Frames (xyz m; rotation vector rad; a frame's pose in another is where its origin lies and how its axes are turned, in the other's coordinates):
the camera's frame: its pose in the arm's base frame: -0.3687 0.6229 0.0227 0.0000 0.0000 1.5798
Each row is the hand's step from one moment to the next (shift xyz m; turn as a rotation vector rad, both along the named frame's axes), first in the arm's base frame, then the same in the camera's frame.
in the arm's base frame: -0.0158 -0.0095 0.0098 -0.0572 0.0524 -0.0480
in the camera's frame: -0.0094 0.0159 0.0098 0.0529 0.0567 -0.0480
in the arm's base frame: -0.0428 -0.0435 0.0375 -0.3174 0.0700 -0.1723
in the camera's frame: -0.0431 0.0432 0.0375 0.0729 0.3168 -0.1723
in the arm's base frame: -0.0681 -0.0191 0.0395 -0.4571 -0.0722 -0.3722
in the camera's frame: -0.0185 0.0683 0.0395 -0.0681 0.4577 -0.3722
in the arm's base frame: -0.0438 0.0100 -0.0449 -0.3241 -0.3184 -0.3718
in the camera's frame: 0.0104 0.0437 -0.0449 -0.3155 0.3270 -0.3718
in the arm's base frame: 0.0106 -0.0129 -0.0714 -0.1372 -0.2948 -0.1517
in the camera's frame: -0.0130 -0.0105 -0.0714 -0.2936 0.1398 -0.1517
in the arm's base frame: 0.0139 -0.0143 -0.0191 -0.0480 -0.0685 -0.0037
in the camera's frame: -0.0144 -0.0138 -0.0191 -0.0681 0.0486 -0.0037
